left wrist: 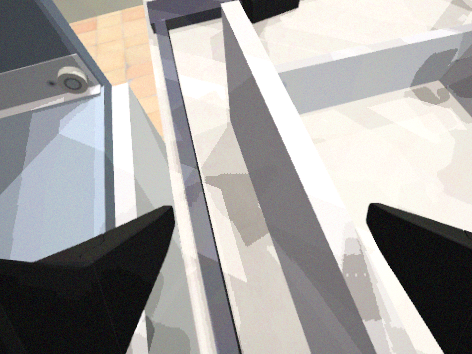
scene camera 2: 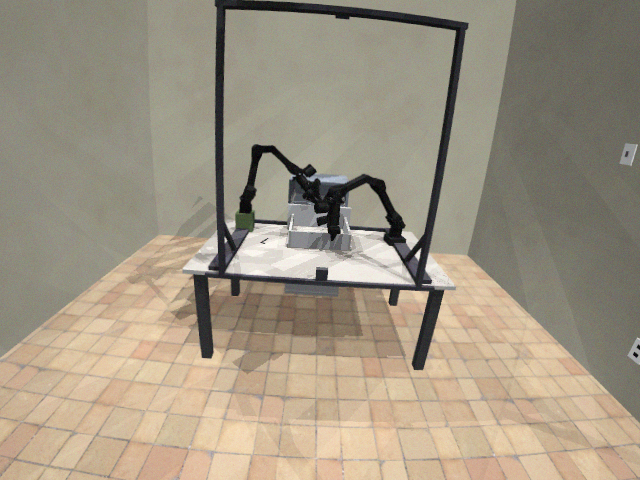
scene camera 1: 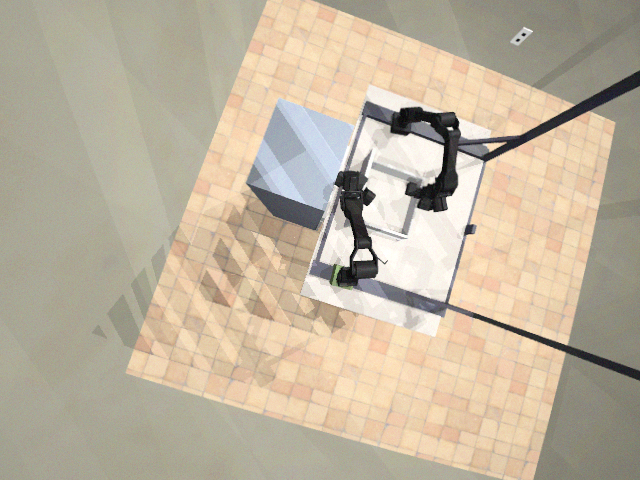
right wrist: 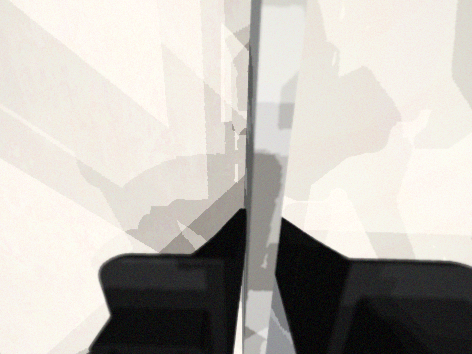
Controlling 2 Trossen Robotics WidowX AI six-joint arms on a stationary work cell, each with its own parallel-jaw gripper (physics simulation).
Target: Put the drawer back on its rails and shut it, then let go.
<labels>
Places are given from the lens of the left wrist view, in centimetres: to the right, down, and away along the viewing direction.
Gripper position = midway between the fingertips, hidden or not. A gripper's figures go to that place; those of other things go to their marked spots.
my left gripper (left wrist: 269, 213): 2, 2, 11
white drawer (left wrist: 322, 137): 11, -5, 30
blue-grey cabinet (left wrist: 64, 162): -13, -1, 18
The marked spots on the white drawer and the blue-grey cabinet are 27 cm apart.
</labels>
